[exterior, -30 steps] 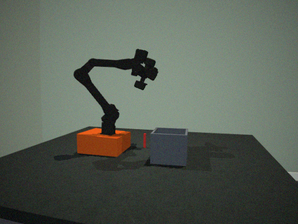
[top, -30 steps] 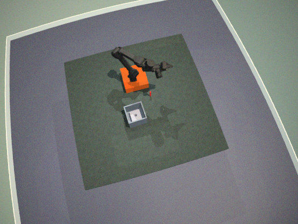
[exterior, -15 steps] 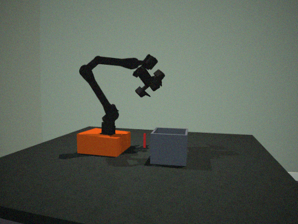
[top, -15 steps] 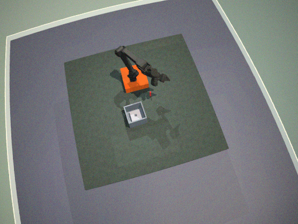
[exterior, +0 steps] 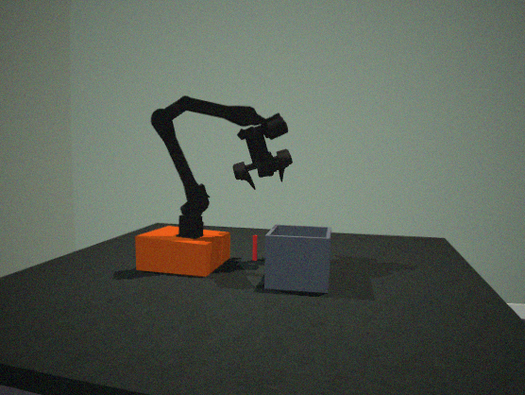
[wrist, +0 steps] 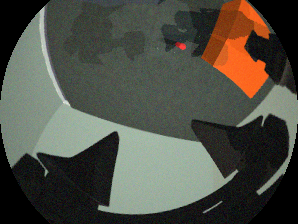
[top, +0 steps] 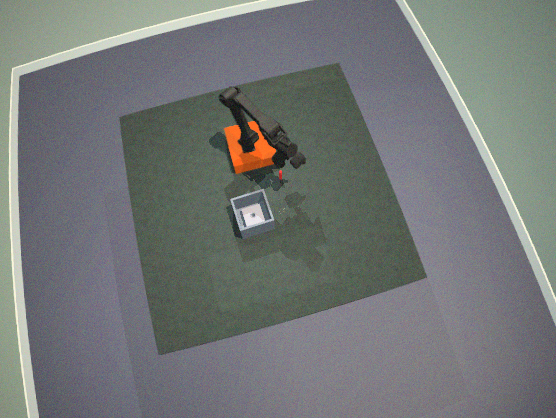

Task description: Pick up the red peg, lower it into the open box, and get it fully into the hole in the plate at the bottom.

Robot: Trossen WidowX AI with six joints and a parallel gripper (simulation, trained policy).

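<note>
The red peg lies 2 cm behind my gripper tip, 8 cm to the right of it and 20 cm below it.
</note>
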